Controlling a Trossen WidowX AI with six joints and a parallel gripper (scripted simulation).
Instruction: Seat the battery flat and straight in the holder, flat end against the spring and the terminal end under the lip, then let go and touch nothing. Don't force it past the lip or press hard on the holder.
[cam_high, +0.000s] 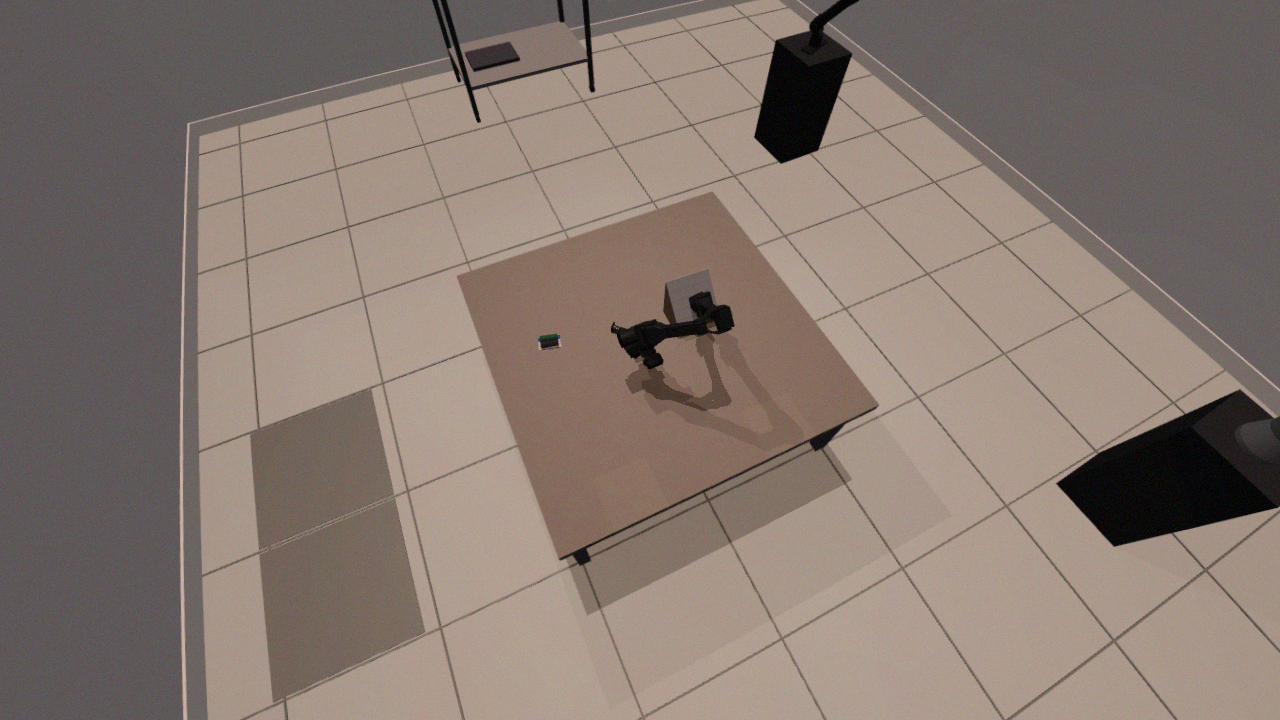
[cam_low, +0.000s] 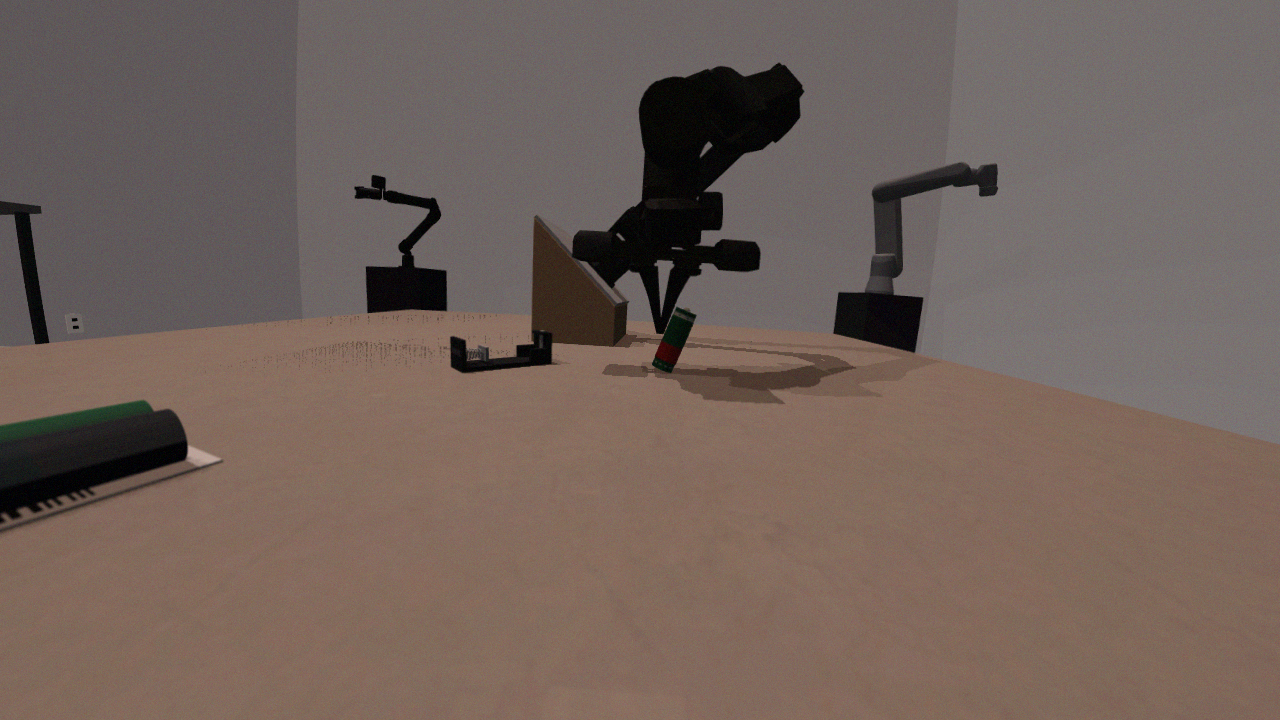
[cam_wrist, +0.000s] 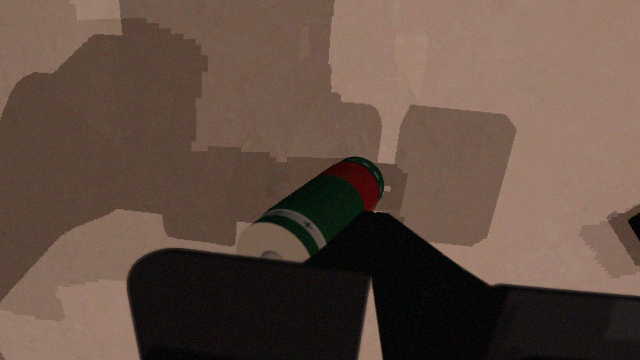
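Now: gripper tip 2 cm to the right of the battery and 1 cm above it.
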